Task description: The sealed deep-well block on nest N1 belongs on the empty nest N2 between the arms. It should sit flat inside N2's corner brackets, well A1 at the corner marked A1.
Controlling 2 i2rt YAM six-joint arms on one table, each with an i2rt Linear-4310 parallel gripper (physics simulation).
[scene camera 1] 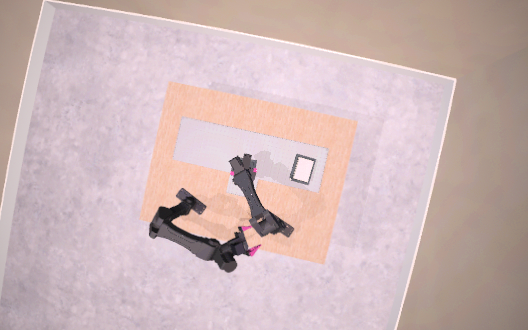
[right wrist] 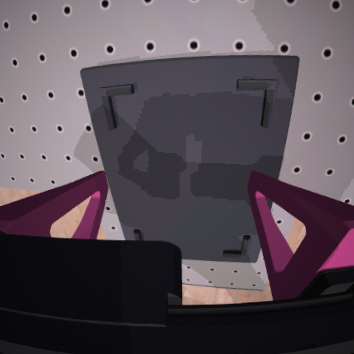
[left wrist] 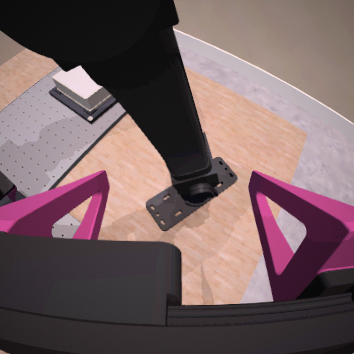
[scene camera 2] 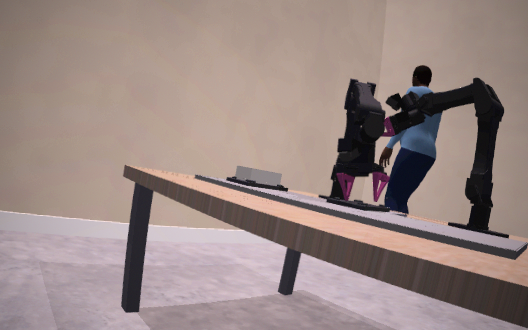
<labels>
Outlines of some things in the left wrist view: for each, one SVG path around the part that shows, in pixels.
The left gripper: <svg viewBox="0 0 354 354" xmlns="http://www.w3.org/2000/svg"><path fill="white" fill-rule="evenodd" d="M0 206L0 350L9 354L351 354L354 352L354 206L288 184L257 170L252 170L248 191L273 301L200 305L182 304L181 251L174 244L165 241L97 239L109 191L109 182L105 170L99 170L70 183ZM265 196L304 224L306 229L305 237L294 253L277 226ZM92 195L83 219L72 238L53 237L51 234L53 223Z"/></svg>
A pale block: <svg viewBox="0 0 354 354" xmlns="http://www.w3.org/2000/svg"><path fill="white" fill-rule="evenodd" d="M51 76L57 90L89 112L112 96L103 86L97 85L80 65L68 71L60 70Z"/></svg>
</labels>
